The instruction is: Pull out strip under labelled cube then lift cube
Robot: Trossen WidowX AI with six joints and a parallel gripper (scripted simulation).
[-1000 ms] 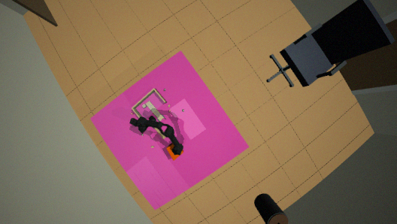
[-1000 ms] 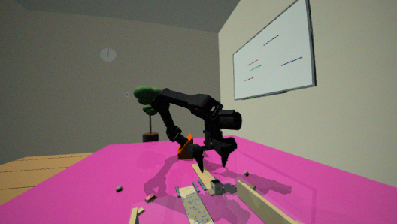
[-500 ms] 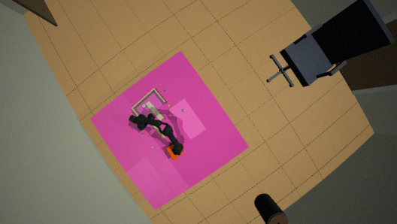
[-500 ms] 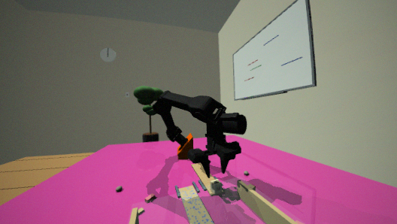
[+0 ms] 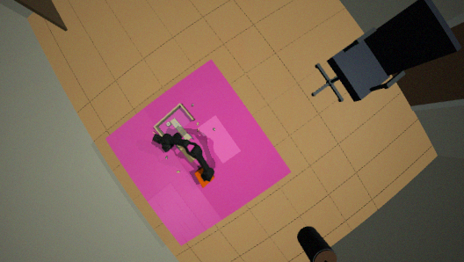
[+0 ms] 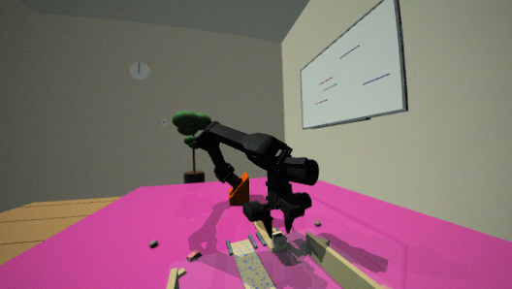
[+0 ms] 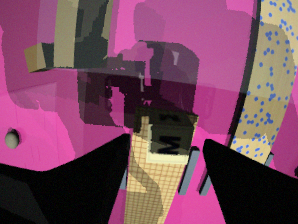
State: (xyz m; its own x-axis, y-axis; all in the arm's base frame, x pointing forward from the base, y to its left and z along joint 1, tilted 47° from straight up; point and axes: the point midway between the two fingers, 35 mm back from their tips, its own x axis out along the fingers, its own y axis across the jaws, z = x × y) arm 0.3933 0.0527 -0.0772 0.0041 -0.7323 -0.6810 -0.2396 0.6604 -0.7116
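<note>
Right now my gripper tip is 11 cm past the gridded strip, 2 cm to the left of it and 3 cm above it.
</note>
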